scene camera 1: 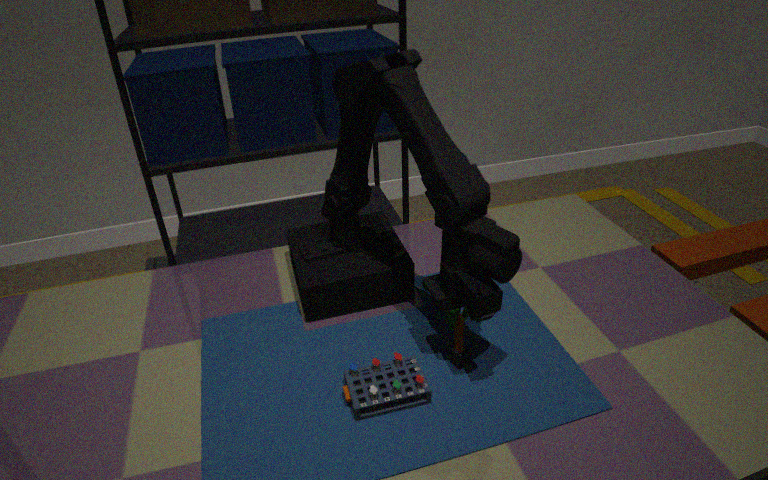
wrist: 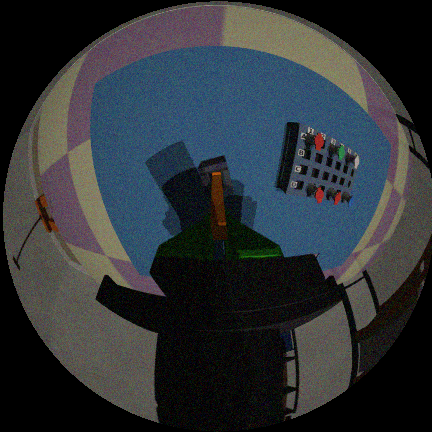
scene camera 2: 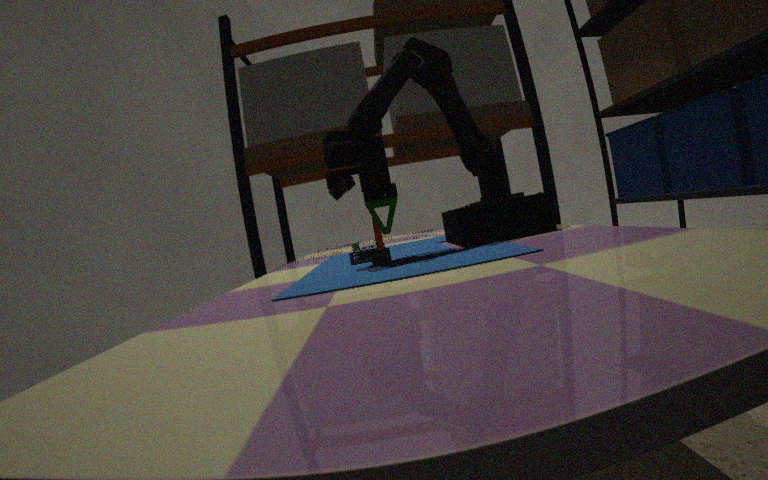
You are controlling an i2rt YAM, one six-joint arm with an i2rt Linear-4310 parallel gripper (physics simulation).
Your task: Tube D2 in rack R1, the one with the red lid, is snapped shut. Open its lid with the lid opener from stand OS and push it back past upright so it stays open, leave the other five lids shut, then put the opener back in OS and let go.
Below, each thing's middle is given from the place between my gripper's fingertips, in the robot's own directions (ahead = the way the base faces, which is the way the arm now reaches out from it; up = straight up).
Labels:
I see my gripper 20 mm short of the orange peg (wrist: 217, 214).

